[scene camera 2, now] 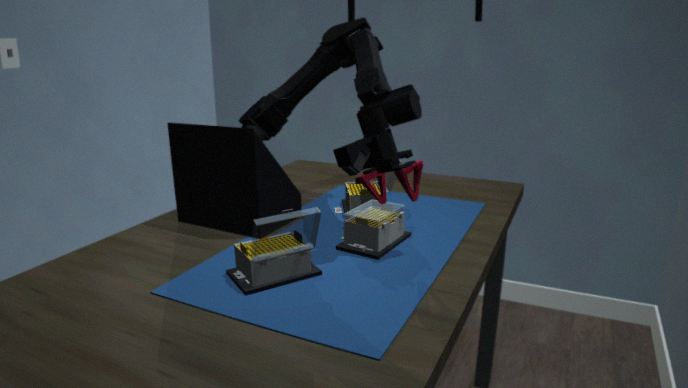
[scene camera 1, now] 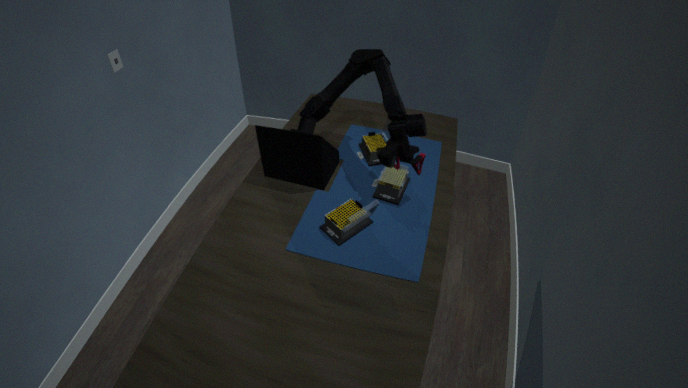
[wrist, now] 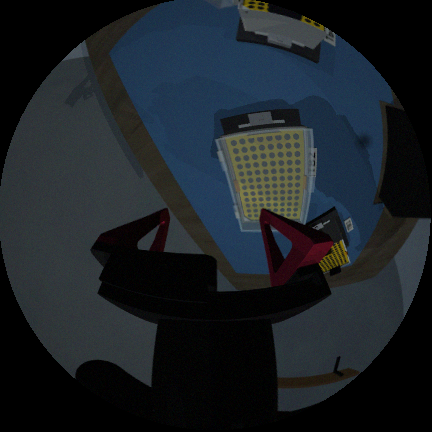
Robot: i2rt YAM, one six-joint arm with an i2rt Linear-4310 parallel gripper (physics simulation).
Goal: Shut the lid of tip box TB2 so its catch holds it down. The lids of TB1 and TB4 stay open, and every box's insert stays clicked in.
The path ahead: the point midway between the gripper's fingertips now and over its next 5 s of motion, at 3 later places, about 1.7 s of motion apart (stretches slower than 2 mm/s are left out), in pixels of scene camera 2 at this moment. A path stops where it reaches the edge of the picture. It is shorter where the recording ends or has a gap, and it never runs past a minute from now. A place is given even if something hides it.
My gripper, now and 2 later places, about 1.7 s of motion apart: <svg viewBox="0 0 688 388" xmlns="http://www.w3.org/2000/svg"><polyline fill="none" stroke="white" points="399,202 400,180 392,138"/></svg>
